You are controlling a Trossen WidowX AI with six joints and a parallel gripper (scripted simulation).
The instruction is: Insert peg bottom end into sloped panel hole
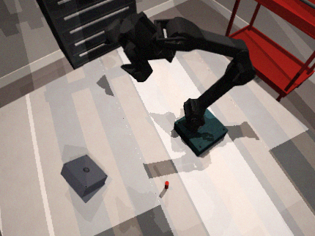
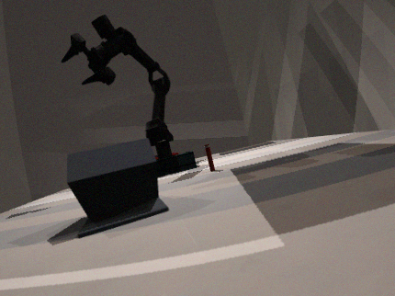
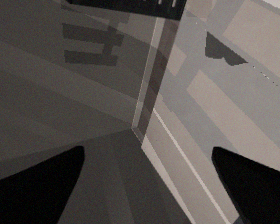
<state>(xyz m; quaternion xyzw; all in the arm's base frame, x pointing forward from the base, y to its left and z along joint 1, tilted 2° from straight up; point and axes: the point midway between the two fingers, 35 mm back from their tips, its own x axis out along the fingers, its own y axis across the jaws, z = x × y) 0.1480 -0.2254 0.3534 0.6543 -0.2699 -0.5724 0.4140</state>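
Right now the red peg is 11 cm ahead of my gripper tip, 35 cm to the left of it and 34 cm below it. Round my gripper tip: grey sloped panel (31 cm ahead, 10 cm to the left, 34 cm below).
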